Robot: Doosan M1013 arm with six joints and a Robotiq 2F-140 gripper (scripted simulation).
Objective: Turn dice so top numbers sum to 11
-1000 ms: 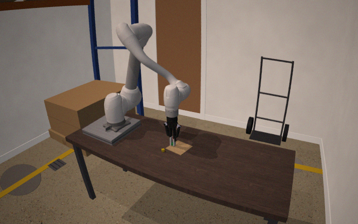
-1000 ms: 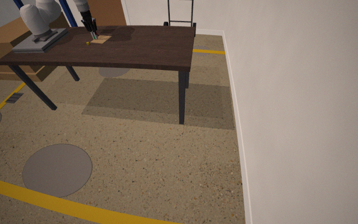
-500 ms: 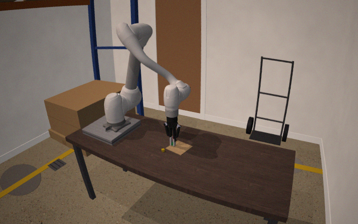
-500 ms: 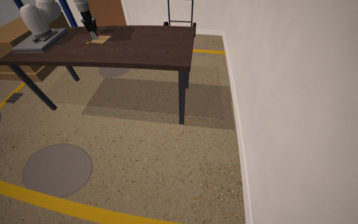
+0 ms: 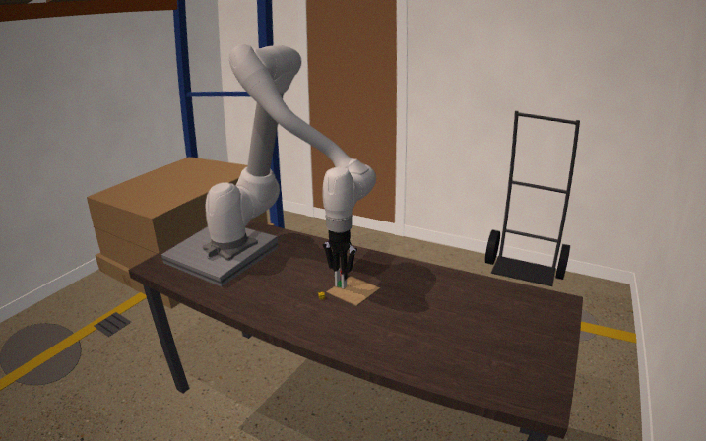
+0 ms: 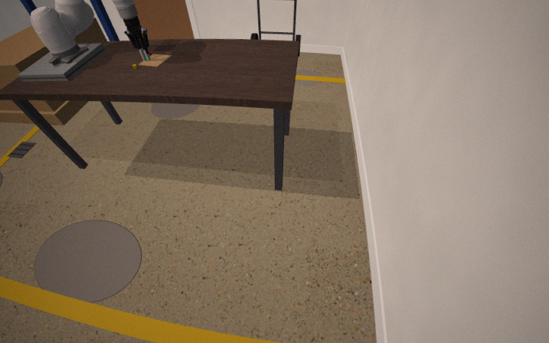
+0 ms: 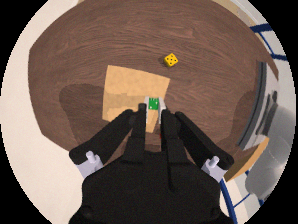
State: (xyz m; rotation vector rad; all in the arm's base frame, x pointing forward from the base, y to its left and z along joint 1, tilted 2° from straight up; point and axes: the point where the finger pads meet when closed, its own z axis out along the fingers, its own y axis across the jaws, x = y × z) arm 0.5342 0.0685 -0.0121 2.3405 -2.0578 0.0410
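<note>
My gripper is now 20 mm above the green die. From my hand the other things lie so: red die (80 mm to the left, 40 mm behind, 30 mm below); then tan mat (50 mm ahead, 40 mm below, 10 mm to the left); then yellow die (100 mm to the right, 30 mm below, 20 mm behind).
</note>
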